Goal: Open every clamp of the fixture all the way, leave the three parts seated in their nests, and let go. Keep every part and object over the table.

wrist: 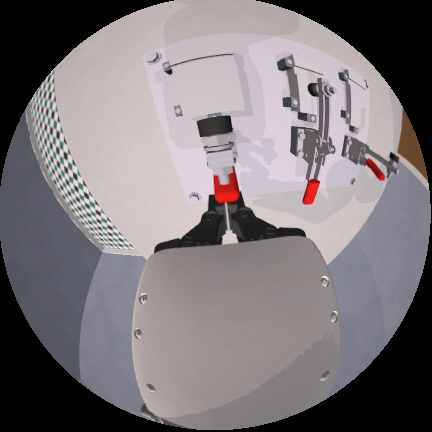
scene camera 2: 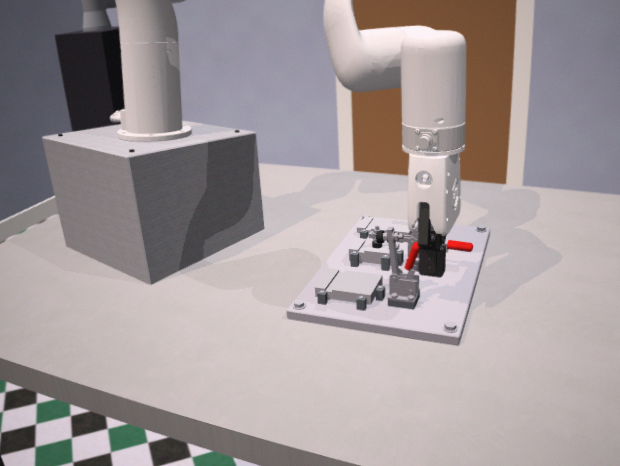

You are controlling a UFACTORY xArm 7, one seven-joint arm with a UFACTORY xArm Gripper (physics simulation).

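Places are measured from the arm's base along level axes (x ahead, y left, z up), in metres.
Pixels of known places: gripper, fingertip midpoint: (wrist: 224, 192) (scene camera 2: 431, 273); arm's base at its link origin: (scene camera 2: 155, 135).
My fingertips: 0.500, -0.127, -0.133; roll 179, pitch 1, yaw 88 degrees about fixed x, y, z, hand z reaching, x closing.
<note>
For each thing: its middle in the pictures, then the offset to it from my fingertips, as dx, dy, dz. "spot": a spot on its surface instead. Level surfaces: height alone.
- middle clamp at a spot on its surface: (wrist: 324, 112) spot: -0.081, +0.116, -0.008
- far clamp at a spot on its surface: (wrist: 355, 150) spot: -0.040, +0.213, -0.025
- fixture plate at a spot on its surface: (scene camera 2: 345, 321) spot: -0.101, -0.062, -0.053
- table at its surface level: dz -0.065
My gripper (scene camera 2: 432, 270) (wrist: 224, 192) is shut and empty, fingers down beside the near clamp's red handle (scene camera 2: 411, 256) (wrist: 226, 189); whether they touch is unclear. That clamp's arm (scene camera 2: 392, 253) stands about upright, its black tip (wrist: 215, 126) off the part. The middle clamp (wrist: 324, 112) is closed over its part (wrist: 306, 82), with its red handle (scene camera 2: 459, 245) (wrist: 311, 192) reaching outward. The far clamp (wrist: 355, 150) is swung back from its part (wrist: 356, 102); in the scene view it is mostly hidden behind the gripper. The near part (scene camera 2: 353, 284) (wrist: 207, 87) lies in its nest.
The fixture plate (scene camera 2: 345, 321) (wrist: 175, 165) lies on the table (scene camera 2: 225, 350), with bolts at its corners. The grey robot pedestal (scene camera 2: 100, 200) stands to the left in the scene view. The middle clamp's handle is close beside the gripper there. The table's front edge borders the tiled floor.
</note>
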